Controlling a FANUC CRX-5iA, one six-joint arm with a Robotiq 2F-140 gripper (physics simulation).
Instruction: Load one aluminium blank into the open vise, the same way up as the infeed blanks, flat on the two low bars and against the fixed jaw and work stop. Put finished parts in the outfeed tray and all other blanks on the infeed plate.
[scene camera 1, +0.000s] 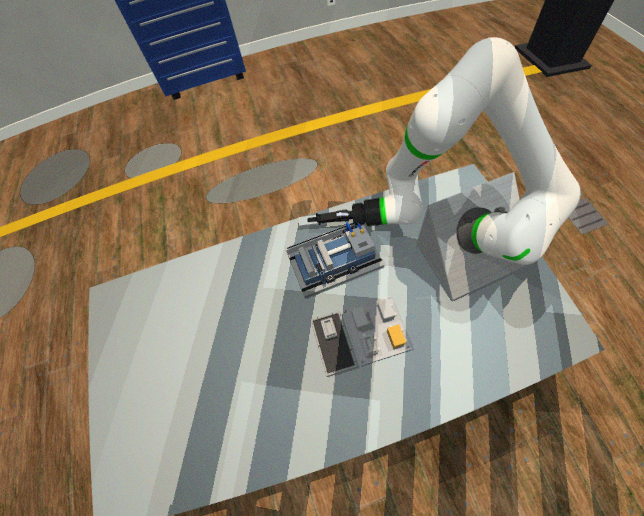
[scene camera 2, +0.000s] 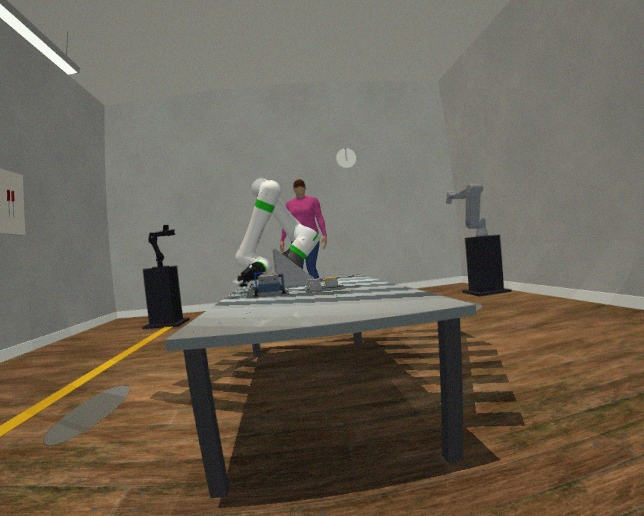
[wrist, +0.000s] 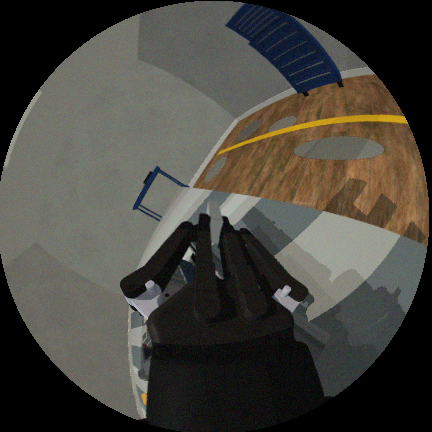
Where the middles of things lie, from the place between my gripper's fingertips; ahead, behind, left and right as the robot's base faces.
The dark outfeed tray (scene camera 1: 337, 357) lies 10 mm ahead of my hand, 440 mm to the left of it and 60 mm below it.
